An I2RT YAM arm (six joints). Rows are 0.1 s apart.
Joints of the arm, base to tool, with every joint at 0 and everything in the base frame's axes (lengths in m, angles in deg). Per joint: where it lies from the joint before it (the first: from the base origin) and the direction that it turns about. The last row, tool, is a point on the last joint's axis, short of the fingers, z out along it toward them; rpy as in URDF.
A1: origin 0 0 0.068 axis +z
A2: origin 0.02 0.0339 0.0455 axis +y
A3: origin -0.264 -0.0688 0 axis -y
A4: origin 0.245 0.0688 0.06 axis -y
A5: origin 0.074 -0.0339 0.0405 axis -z
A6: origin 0.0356 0 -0.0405 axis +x
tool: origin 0 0 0 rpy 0 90 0
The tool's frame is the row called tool.
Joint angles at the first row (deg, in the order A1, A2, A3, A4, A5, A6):
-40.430 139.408 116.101 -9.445 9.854 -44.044
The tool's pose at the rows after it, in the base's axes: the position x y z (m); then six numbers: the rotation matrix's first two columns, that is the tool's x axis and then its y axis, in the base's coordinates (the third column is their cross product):
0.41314 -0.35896 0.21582 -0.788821 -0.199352 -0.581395 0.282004 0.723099 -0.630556
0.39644 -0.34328 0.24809 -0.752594 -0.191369 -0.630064 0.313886 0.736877 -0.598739
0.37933 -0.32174 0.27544 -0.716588 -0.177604 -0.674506 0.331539 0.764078 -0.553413
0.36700 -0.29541 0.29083 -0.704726 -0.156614 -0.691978 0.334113 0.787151 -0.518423
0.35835 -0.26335 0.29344 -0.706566 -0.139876 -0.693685 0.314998 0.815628 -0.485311
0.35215 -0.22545 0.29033 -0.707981 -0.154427 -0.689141 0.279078 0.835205 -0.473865
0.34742 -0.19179 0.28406 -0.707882 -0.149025 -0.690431 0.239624 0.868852 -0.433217
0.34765 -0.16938 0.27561 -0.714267 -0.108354 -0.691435 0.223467 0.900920 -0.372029
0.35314 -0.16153 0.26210 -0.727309 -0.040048 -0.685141 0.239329 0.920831 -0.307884
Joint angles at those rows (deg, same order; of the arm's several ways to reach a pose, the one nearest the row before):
-40.430 134.069 113.345 -10.608 8.584 -42.131
-40.430 126.845 108.029 -11.051 6.785 -39.658
-39.971 119.531 102.568 -12.395 4.650 -36.757
-38.497 113.317 97.298 -14.241 4.432 -34.259
-35.933 107.695 90.957 -15.543 4.745 -31.986
-32.131 102.125 83.593 -14.909 5.850 -30.662
-28.390 98.075 78.143 -15.675 5.705 -28.034
-25.480 96.702 75.651 -17.414 5.396 -24.010
-24.100 98.134 75.206 -18.595 5.247 -19.569

